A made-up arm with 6 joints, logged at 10 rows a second.
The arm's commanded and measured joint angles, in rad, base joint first. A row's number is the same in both.
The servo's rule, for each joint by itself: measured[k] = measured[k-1] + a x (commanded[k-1-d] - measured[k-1]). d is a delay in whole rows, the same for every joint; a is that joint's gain. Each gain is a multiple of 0.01, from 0.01 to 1. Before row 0 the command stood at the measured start. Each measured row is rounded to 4 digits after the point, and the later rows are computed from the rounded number. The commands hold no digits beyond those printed.
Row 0, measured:
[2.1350 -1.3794 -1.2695 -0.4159 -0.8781 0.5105]
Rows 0 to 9, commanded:
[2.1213 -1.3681 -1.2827 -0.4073 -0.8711 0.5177]
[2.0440 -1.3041 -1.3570 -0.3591 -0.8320 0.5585]
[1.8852 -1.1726 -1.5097 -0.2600 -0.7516 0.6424]
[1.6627 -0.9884 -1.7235 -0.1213 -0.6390 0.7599]
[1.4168 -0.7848 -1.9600 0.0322 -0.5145 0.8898]
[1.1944 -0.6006 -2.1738 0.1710 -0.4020 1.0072]
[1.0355 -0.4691 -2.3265 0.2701 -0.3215 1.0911]
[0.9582 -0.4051 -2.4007 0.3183 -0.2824 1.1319]
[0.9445 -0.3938 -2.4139 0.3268 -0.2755 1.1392]
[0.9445 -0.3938 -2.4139 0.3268 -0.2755 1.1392]
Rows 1 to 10, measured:
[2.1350 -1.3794 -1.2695 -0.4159 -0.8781 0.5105]
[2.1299 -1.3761 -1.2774 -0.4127 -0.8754 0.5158]
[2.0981 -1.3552 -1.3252 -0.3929 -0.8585 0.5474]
[2.0193 -1.3022 -1.4359 -0.3437 -0.8168 0.6177]
[1.8874 -1.2112 -1.6085 -0.2614 -0.7475 0.7229]
[1.7133 -1.0875 -1.8194 -0.1528 -0.6566 0.8464]
[1.5213 -0.9463 -2.0320 -0.0330 -0.5573 0.9654]
[1.3416 -0.8079 -2.2087 0.0791 -0.4653 1.0584]
[1.1997 -0.6911 -2.3239 0.1676 -0.3940 1.1128]
[1.1053 -0.6049 -2.3779 0.2265 -0.3478 1.1323]
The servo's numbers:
d 1
a 0.37 0.29 0.60 0.37 0.39 0.74

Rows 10 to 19, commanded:
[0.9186 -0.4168 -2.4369 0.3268 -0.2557 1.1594]
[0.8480 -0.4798 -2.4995 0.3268 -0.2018 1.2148]
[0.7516 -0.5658 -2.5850 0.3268 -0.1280 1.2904]
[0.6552 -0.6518 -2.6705 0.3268 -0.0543 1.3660]
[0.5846 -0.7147 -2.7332 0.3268 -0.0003 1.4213]
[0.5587 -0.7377 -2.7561 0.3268 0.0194 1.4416]
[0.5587 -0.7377 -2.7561 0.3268 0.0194 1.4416]
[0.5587 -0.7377 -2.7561 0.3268 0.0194 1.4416]
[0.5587 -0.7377 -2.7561 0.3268 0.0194 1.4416]
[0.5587 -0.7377 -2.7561 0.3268 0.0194 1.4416]
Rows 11 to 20, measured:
[1.0458 -0.5437 -2.3995 0.2636 -0.3196 1.1374]
[0.9987 -0.5069 -2.4219 0.2870 -0.2947 1.1537]
[0.9429 -0.4990 -2.4685 0.3017 -0.2585 1.1989]
[0.8721 -0.5184 -2.5384 0.3110 -0.2076 1.2666]
[0.7918 -0.5571 -2.6177 0.3168 -0.1478 1.3402]
[0.7151 -0.6028 -2.6870 0.3205 -0.0903 1.4002]
[0.6572 -0.6419 -2.7285 0.3228 -0.0475 1.4308]
[0.6208 -0.6697 -2.7451 0.3243 -0.0214 1.4388]
[0.5978 -0.6894 -2.7517 0.3252 -0.0055 1.4409]
[0.5833 -0.7034 -2.7543 0.3258 0.0042 1.4414]

